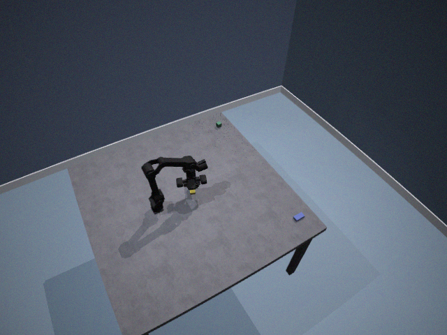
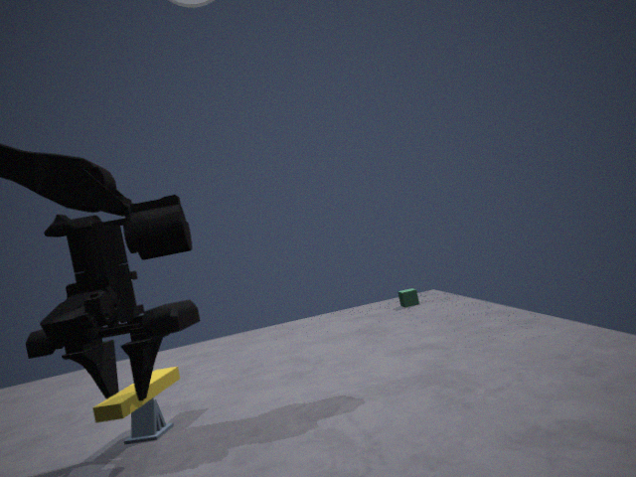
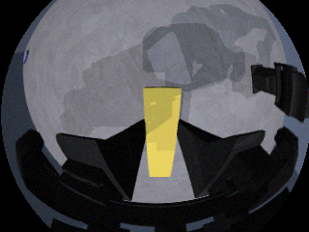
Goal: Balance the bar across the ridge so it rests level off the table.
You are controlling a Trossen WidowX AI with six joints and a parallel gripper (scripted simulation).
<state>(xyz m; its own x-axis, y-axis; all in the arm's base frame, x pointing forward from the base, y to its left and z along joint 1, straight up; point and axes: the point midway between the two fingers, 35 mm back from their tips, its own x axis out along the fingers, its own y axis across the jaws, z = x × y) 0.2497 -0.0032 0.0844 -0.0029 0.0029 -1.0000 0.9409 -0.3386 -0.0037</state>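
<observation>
Now: gripper tip 30 mm to the right of the bar and 10 mm short of it. Also, from my gripper tip: green cube 500 mm to the left, 490 mm ahead, 30 mm below; then flat blue block 500 mm to the right, 490 mm ahead, 40 mm below.
</observation>
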